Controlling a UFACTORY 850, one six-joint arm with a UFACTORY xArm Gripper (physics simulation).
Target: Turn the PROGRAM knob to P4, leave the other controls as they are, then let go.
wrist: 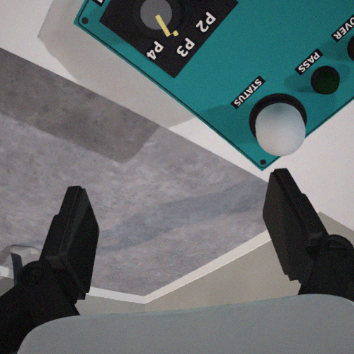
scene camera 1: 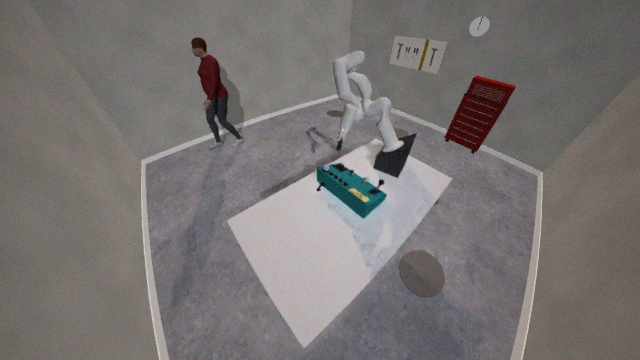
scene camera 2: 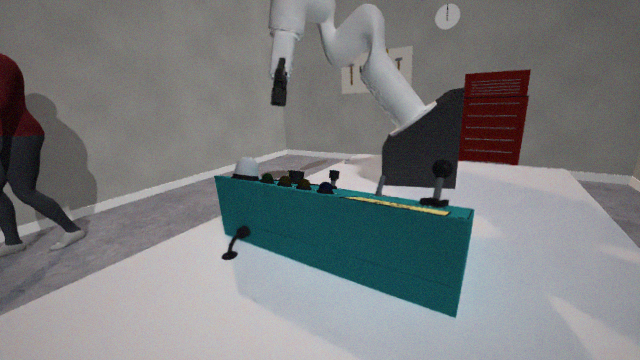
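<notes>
The teal control box [scene camera 1: 350, 192] [scene camera 2: 345, 240] [wrist: 220, 65] stands on the white table. Its PROGRAM knob [scene camera 1: 339, 167] [scene camera 2: 296, 175] [wrist: 156, 14] is dark with a grey top, on a black plate near one end of the box. In the wrist view, its yellow pointer is on the side of the P3 and P4 labels and looks nearest P3; the exact setting is hard to tell. My gripper [scene camera 1: 339, 146] [scene camera 2: 279, 104] [wrist: 179, 199] is open and empty. It hangs well above the box near the knob's end and touches no control.
The white dome STATUS lamp [scene camera 1: 326, 168] [scene camera 2: 246, 167] [wrist: 280, 130] stands at the box's corner. The box also carries a ball-topped lever [scene camera 1: 381, 182] [scene camera 2: 442, 169] and a green PASS lamp [scene camera 2: 267, 177] [wrist: 325, 80]. A person [scene camera 1: 212, 82] [scene camera 2: 22, 150] stands beyond the table.
</notes>
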